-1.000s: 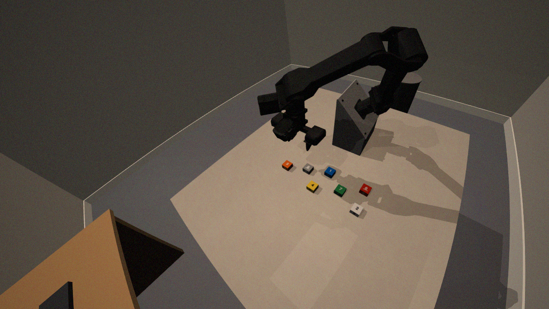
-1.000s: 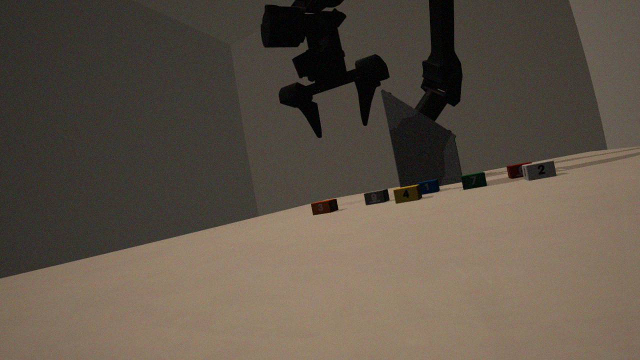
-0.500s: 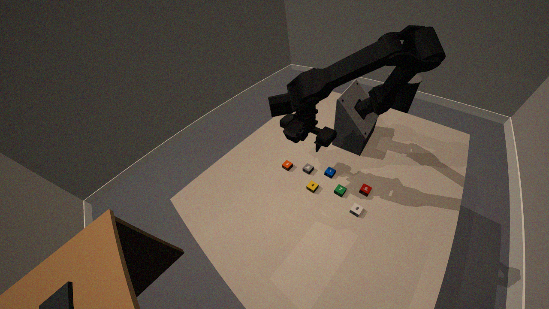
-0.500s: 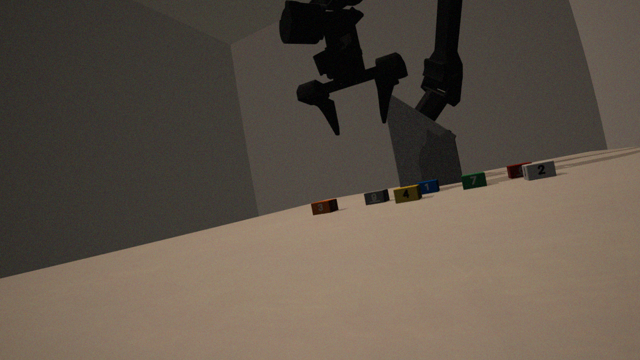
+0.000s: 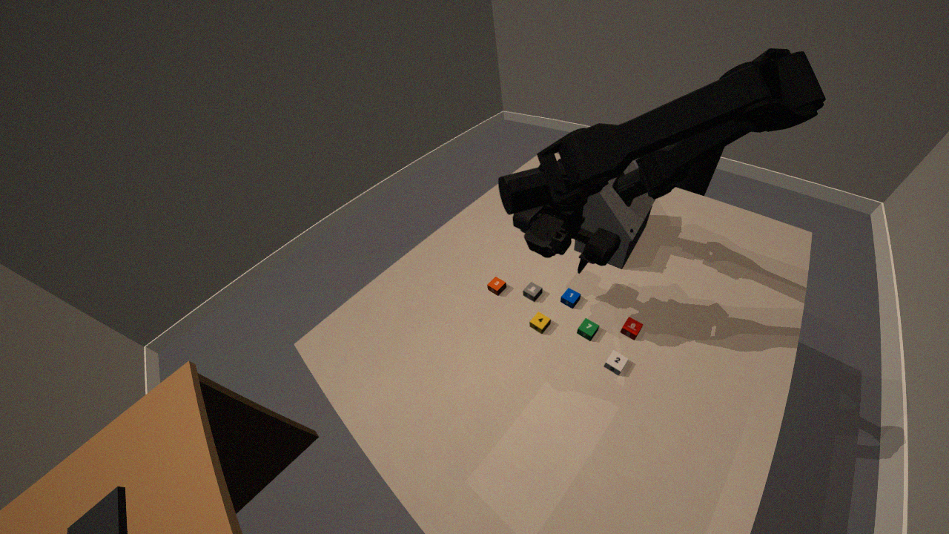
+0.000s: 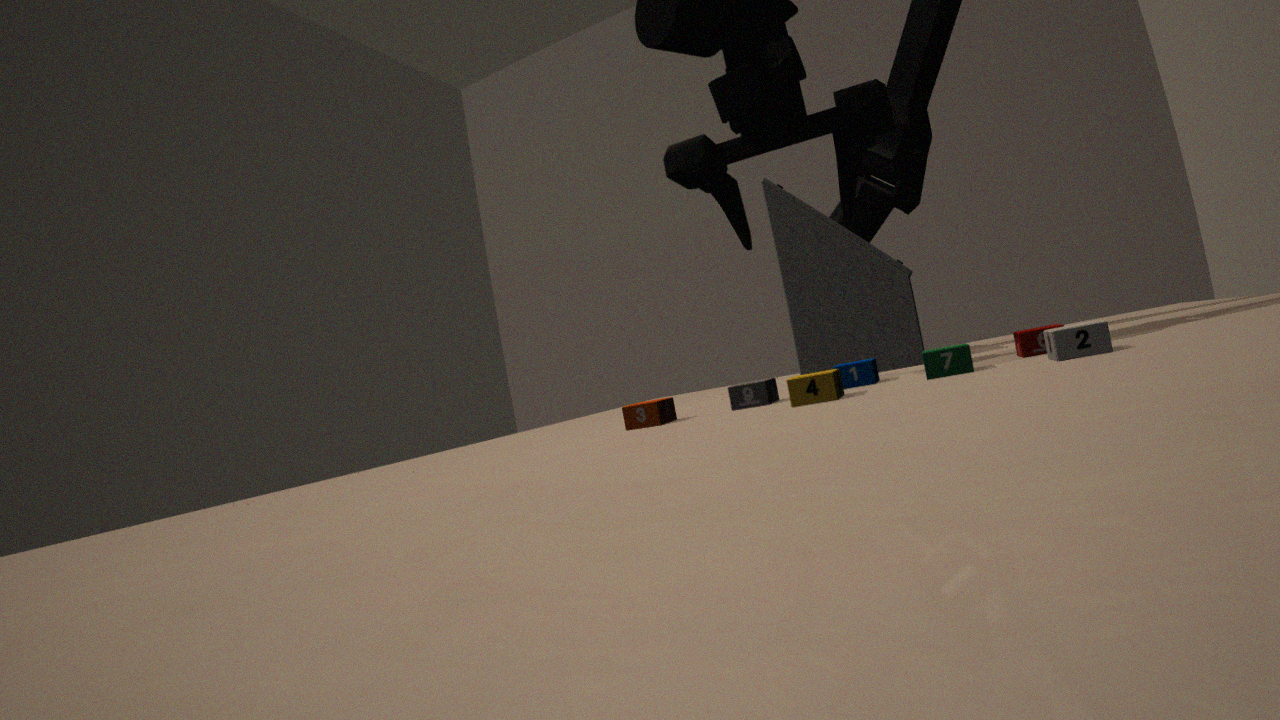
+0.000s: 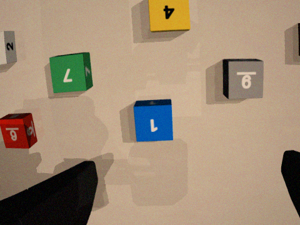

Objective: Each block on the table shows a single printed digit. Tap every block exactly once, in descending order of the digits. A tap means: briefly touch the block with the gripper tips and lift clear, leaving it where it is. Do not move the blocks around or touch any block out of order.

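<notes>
Now: gripper tip 10 mm short of the grey 9 block, 60 mm to the left of it and 120 mm above it. From my gripper tip the other things lie so: yellow 4 block: 70 mm ahead, 120 mm below; blue 1 block: 20 mm behind, 20 mm to the left, 120 mm below; green 7 block: 40 mm ahead, 90 mm to the left, 120 mm below.
</notes>
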